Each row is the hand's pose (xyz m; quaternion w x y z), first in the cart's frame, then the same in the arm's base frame.
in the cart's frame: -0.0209 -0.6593 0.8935 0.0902 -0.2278 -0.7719 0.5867
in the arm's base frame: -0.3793 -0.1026 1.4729 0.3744 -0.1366 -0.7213 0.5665
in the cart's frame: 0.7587 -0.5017 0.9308 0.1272 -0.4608 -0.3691 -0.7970
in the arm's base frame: 0.3225 -0.0944 1.0968 0.1617 -0.6900 -0.2200 -0.6703
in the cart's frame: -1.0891 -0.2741 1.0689 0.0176 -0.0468 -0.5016 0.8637
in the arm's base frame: -1.0808 0.4298 2.2109 0.2511 0.1370 -0.5193 0.8053
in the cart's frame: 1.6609 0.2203 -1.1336 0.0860 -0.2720 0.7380 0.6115
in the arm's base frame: 0.1951 0.8004 -1.0895 0.0362 0.0067 -0.7214 -0.6915
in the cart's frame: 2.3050 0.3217 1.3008 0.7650 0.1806 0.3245 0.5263
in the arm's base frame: 1.9880 0.3658 0.6275 0.6883 0.3964 0.4675 0.3880
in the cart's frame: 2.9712 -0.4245 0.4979 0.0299 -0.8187 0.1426 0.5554
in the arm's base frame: 1.9513 -0.3373 -0.4448 0.0987 -0.6121 0.2014 0.7583
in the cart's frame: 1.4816 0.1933 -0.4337 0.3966 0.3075 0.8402 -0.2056
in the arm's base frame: 0.3955 0.6857 -0.4044 0.1085 0.3527 0.8881 -0.2741
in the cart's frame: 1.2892 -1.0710 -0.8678 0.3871 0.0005 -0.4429 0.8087
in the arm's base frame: -0.2891 -0.4307 -0.7344 0.5788 0.1953 -0.3645 0.7028
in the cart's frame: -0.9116 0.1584 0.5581 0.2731 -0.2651 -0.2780 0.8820
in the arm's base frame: -1.0889 0.9053 1.7076 0.4487 -0.0267 -0.2135 0.8674
